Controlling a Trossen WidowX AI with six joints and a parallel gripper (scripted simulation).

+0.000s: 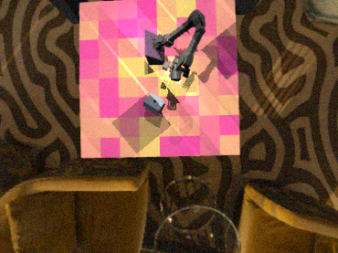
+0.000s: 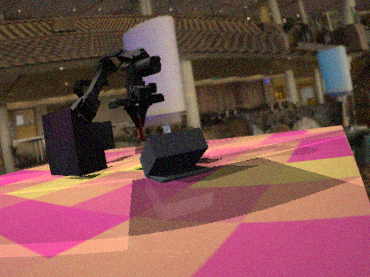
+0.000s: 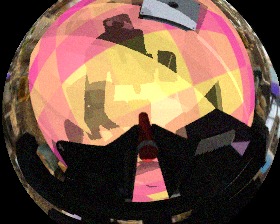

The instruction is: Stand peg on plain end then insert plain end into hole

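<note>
The grey sloped panel is 220 mm ahead of my gripper tip, 170 mm to the right of it and 70 mm below it. Also, from my gripper tip: red peg 20 mm above.
</note>
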